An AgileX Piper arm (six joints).
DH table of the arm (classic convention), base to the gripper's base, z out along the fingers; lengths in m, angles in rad. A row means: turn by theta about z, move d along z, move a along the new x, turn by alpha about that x. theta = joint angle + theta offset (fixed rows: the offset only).
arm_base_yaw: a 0, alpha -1.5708, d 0.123, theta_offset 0
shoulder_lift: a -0.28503, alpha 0, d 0, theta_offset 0.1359
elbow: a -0.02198, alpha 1.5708, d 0, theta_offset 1.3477
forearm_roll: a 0, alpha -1.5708, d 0.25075, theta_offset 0
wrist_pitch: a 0, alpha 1.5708, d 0, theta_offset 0
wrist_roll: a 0, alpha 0, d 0.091, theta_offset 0
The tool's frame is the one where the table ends.
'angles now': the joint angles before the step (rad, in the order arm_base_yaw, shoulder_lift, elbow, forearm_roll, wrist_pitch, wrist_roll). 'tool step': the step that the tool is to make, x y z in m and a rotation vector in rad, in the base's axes. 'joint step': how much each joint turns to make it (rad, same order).
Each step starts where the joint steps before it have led.
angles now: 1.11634, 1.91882, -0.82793, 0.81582, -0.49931, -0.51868
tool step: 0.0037, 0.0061, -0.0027, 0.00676, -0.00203, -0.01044
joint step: 0.00002, 0.02613, -0.02882, 0.00953, -0.00633, -0.00012
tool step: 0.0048, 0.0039, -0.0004, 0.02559, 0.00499, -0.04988
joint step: -0.00004, 0.01838, -0.02691, 0.05025, -0.01852, 0.00016
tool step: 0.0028, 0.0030, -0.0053, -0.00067, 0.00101, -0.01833
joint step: 0.00000, 0.02614, -0.01730, 0.01567, -0.01224, 0.00008
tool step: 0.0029, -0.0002, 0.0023, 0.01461, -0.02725, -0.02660
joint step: -0.00010, 0.00214, -0.00387, 0.01277, -0.03765, -0.00026
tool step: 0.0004, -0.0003, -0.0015, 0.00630, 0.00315, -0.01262
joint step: 0.00028, 0.00509, 0.00010, 0.00457, -0.00759, 0.01112
